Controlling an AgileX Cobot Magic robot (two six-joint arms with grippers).
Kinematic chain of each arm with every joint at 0, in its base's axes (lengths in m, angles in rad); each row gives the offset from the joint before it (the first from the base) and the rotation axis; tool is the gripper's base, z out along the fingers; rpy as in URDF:
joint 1: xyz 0 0 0.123 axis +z
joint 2: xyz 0 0 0 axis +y
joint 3: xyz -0.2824 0 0.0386 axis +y
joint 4: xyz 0.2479 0 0.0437 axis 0.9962 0 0.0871
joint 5: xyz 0 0 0 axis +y
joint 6: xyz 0.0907 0 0.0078 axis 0.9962 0 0.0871
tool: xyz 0 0 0 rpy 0 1.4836 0
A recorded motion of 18 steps. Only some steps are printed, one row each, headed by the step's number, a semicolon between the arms.
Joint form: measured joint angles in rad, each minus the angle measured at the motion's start. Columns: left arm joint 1, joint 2, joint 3, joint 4, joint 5, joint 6; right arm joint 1, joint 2, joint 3, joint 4, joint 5, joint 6.
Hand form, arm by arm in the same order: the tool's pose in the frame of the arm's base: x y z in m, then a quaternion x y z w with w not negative. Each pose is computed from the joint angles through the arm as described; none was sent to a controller.
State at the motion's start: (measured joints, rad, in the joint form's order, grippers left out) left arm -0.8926 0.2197 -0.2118 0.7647 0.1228 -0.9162; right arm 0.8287 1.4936 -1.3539 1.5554 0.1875 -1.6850
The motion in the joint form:
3: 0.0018 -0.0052 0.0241 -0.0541 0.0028 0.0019; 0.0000 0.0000 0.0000 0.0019 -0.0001 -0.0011
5: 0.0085 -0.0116 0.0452 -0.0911 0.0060 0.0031; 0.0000 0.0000 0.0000 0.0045 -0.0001 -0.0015
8: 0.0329 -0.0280 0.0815 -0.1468 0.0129 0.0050; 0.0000 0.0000 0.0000 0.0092 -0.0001 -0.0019
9: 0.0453 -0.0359 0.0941 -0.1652 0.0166 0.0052; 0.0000 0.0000 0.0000 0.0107 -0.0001 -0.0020
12: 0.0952 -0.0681 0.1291 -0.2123 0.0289 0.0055; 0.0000 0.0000 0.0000 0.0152 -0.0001 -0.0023
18: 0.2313 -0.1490 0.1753 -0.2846 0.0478 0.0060; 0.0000 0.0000 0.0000 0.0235 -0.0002 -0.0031
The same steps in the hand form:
3: 0.0511 -0.0512 0.2546 0.21402 0.68676 -0.33720 0.60733; 0.2291 0.2751 0.4114 -0.39027 0.61215 0.29839 0.61962
5: 0.0512 -0.0508 0.2474 0.20233 0.69753 -0.34242 0.59604; 0.2291 0.2751 0.4114 -0.38952 0.61243 0.29913 0.61946
8: 0.0516 -0.0488 0.2353 0.17862 0.71444 -0.34548 0.58164; 0.2291 0.2751 0.4115 -0.38807 0.61299 0.30058 0.61911
9: 0.0517 -0.0477 0.2311 0.16854 0.72007 -0.34524 0.57785; 0.2291 0.2751 0.4115 -0.38759 0.61318 0.30104 0.61899
12: 0.0521 -0.0430 0.2202 0.13448 0.73293 -0.34062 0.57333; 0.2291 0.2751 0.4116 -0.38617 0.61373 0.30245 0.61865
18: 0.0522 -0.0315 0.2076 0.05705 0.73880 -0.32510 0.58756; 0.2291 0.2751 0.4117 -0.38360 0.61472 0.30493 0.61805

